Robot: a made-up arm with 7 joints.
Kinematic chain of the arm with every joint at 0, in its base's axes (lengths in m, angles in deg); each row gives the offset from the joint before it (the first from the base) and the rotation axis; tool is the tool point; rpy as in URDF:
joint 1: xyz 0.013 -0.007 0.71 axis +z
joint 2: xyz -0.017 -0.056 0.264 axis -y
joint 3: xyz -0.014 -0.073 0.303 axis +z
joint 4: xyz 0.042 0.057 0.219 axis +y
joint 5: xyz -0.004 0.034 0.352 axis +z
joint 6: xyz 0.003 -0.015 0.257 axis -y
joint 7: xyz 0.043 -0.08 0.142 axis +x
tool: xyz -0.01 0.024 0.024 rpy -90 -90 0
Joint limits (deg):
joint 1: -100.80..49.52
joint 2: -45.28..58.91
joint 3: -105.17..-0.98
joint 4: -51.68..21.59
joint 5: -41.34..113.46
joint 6: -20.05..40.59
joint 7: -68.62..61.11
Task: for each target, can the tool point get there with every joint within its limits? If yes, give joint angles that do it. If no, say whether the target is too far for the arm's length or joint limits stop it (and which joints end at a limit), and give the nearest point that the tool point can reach.
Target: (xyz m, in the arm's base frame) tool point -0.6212 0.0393 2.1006
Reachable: yes | joints -20.56 28.28 -80.65 1.22 34.11 30.24 -39.39
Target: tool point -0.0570 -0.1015 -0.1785
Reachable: no: joint limits stop it (at a limit: joint 1, joint 2, joint 3, joint 4, joint 5, joint 6, joint 7) | nearest point -0.6736 -0.8868 0.8718 | short by 1.449 m
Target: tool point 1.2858 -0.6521 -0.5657
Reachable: no: too far | nearest point 0.8898 -0.4514 1.4553 | short by 2.069 m
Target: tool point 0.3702 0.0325 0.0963
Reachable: no: joint limits stop it (at a limit: joint 1, joint 2, joint 4, joint 5, joint 6, joint 7) | nearest point 0.4141 1.0054 0.9470 | short by 1.293 m
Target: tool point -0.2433 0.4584 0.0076
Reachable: no: joint limits stop it (at a limit: joint 2, joint 3, joint 4, joint 5, joint 6, joint 7) | nearest point -0.5254 0.9706 0.8718 | short by 1.043 m
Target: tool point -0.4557 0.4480 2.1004
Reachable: yes | joints -65.62 39.80 -29.66 12.85 15.42 -14.97 -0.46
